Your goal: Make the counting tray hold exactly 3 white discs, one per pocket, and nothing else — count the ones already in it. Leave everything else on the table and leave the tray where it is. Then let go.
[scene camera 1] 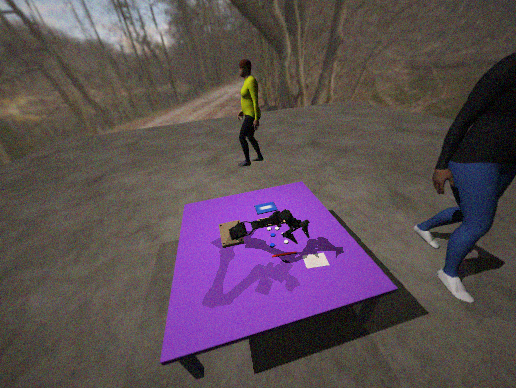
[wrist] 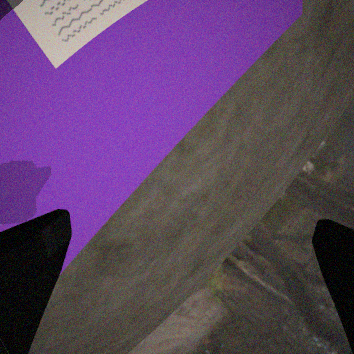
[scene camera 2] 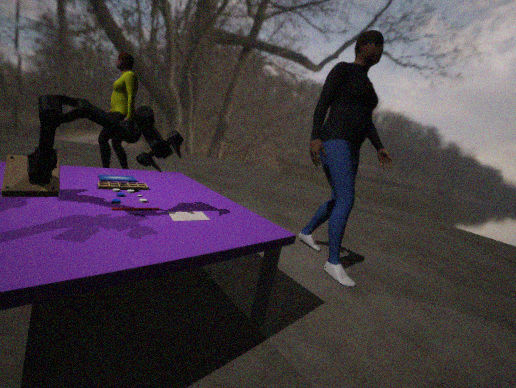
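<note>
The brown counting tray [scene camera 2: 122, 188] lies at the back of the purple table; in scene camera 1 the arm largely hides it. Its pockets are too small to read, so I cannot tell how many discs they hold. Several white discs, among them one nearer the front [scene camera 1: 286, 241] [scene camera 2: 143, 200] and one nearer the tray [scene camera 1: 277, 228] [scene camera 2: 131, 191], lie loose in front of the tray. My gripper [scene camera 1: 302, 239] [scene camera 2: 170, 163] [wrist: 196, 229] is open and empty, high above the table and to the right of the tray. Tray and discs do not show in the wrist view.
Two blue discs [scene camera 1: 273, 234] [scene camera 2: 116, 201] lie among the white ones. A red stick [scene camera 1: 284, 254] [scene camera 2: 135, 209] and white paper [scene camera 1: 316, 260] [scene camera 2: 189, 216] [wrist: 50, 40] lie nearer the front. A blue flat item [scene camera 1: 265, 208] [scene camera 2: 117, 178] lies behind the tray. Two people stand beyond the table.
</note>
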